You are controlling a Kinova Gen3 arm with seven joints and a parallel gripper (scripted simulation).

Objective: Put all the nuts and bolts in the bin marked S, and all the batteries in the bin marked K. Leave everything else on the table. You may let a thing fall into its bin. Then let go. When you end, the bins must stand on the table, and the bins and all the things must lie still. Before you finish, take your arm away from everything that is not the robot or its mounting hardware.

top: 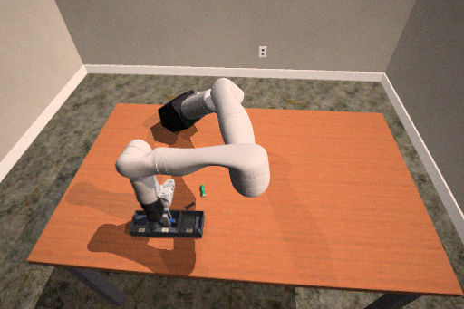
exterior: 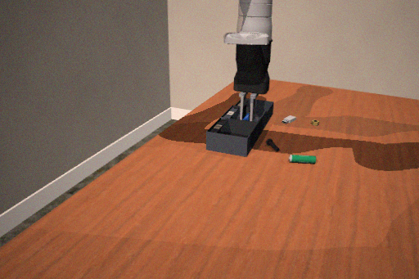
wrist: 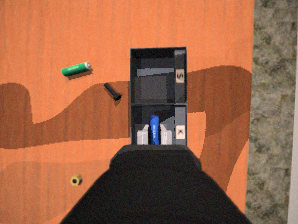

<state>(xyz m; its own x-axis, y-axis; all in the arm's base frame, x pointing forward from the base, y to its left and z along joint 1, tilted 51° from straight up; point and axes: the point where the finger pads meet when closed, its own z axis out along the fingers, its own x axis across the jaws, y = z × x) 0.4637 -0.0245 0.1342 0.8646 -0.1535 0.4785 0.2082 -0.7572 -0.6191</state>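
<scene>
My hand is 1 cm above the blue battery. From my hand the other things lie so: three-compartment bin tray: 1 cm ahead, 2 cm below; USB stick: 6 cm behind, 10 cm to the right, 4 cm below; black bolt: 8 cm behind, 5 cm to the left, 3 cm below.
</scene>
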